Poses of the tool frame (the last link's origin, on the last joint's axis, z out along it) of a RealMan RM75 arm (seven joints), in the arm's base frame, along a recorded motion.
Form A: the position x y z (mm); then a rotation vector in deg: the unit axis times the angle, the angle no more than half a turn.
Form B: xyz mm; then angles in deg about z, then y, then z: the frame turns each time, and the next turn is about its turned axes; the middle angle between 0 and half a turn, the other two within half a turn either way. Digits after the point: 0 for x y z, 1 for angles.
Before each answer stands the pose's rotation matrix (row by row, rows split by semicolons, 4 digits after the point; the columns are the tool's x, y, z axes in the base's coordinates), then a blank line. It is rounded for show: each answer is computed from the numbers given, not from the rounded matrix.
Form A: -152, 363, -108, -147.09, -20.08, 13.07
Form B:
0.9520 0.2019 -0.2301; 0.2921 -0.8237 0.4860; -0.0914 -0.5299 -0.8431

-152, 363, -108, 115.3, 147.5, -80.2
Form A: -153, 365, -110, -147.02, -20.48, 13.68
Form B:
0.9493 0.2046 -0.2388; 0.2989 -0.8227 0.4835; -0.0975 -0.5304 -0.8421

-153, 365, -110, 116.3, 147.4, -79.6
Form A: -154, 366, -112, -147.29, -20.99, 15.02
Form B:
0.9445 0.2065 -0.2554; 0.3084 -0.8252 0.4732; -0.1130 -0.5257 -0.8431

-154, 366, -112, 118.4, 147.5, -77.9
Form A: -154, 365, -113, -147.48, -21.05, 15.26
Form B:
0.9438 0.2067 -0.2578; 0.3093 -0.8270 0.4694; -0.1162 -0.5228 -0.8445

-154, 365, -113, 118.8, 147.6, -77.5
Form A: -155, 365, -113, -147.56, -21.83, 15.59
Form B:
0.9403 0.2152 -0.2636; 0.3192 -0.8263 0.4640; -0.1180 -0.5205 -0.8457

-155, 365, -113, 119.6, 147.7, -77.2
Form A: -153, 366, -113, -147.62, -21.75, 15.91
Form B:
0.9398 0.2132 -0.2670; 0.3191 -0.8273 0.4623; -0.1223 -0.5197 -0.8456

-153, 366, -113, 120.0, 147.7, -76.8
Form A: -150, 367, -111, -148.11, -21.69, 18.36
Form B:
0.9335 0.2052 -0.2941; 0.3239 -0.8343 0.4462; -0.1538 -0.5117 -0.8453

-150, 367, -111, 123.4, 147.7, -73.3
